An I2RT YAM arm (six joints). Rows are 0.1 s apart.
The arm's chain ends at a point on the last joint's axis. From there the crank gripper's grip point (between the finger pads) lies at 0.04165 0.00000 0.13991 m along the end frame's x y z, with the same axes.
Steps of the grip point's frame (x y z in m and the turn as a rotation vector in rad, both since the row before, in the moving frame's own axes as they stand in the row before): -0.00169, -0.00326, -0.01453, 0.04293, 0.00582, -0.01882; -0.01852, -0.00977, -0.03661, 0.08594, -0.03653, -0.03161; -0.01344, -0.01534, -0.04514, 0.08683, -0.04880, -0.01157; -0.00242, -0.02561, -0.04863, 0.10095, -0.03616, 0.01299; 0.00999, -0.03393, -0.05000, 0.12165, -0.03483, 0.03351; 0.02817, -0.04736, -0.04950, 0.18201, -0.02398, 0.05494; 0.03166, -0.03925, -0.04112, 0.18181, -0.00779, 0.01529; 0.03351, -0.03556, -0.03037, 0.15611, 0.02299, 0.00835; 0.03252, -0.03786, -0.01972, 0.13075, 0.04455, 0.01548; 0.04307, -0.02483, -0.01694, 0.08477, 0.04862, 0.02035; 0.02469, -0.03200, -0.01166, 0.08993, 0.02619, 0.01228; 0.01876, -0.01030, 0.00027, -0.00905, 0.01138, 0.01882
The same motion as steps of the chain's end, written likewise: -0.00244, 0.00353, -0.01414, 0.04293, 0.00582, -0.01882; -0.01318, 0.00353, -0.03746, 0.08594, -0.03653, -0.03161; -0.00650, -0.00268, -0.04645, 0.08683, -0.04880, -0.01157; 0.00257, -0.01194, -0.04936, 0.10095, -0.03616, 0.01299; 0.01461, -0.01818, -0.05041, 0.12165, -0.03483, 0.03351; 0.03088, -0.02414, -0.04835, 0.18201, -0.02398, 0.05494; 0.03256, -0.01455, -0.03919, 0.18181, -0.00779, 0.01529; 0.03023, -0.01424, -0.02771, 0.15611, 0.02299, 0.00835; 0.02621, -0.02044, -0.01658, 0.13075, 0.04455, 0.01548; 0.03622, -0.01399, -0.01429, 0.08477, 0.04862, 0.02035; 0.02097, -0.02002, -0.00998, 0.08993, 0.02619, 0.01228; 0.01719, -0.01236, 0.00076, -0.00905, 0.01138, 0.01882
